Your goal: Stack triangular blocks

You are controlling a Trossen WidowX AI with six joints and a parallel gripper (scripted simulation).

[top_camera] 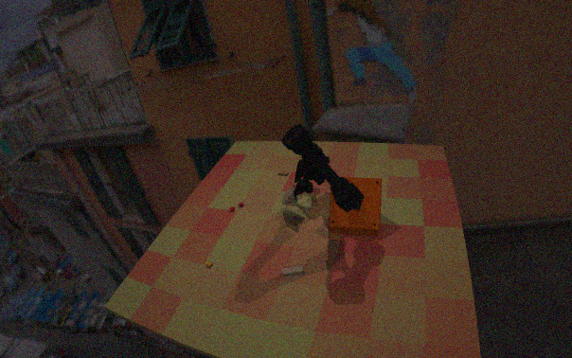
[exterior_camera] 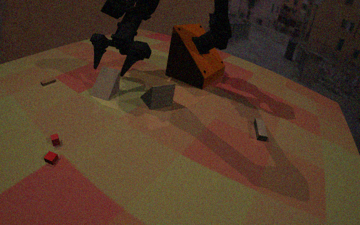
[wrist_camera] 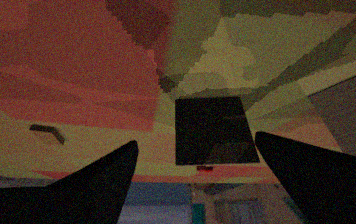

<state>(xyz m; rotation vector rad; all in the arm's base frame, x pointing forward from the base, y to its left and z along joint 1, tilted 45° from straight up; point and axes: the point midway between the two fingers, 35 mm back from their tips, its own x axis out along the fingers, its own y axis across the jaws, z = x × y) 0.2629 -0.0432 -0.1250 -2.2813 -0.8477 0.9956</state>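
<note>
My gripper tip is now 30 mm above the grey triangular block, 20 mm to the right of it and 10 mm short of it. The rest, counted from my gripper tip: yellow piece 470 mm to the left, 190 mm ahead, 40 mm below.
</note>
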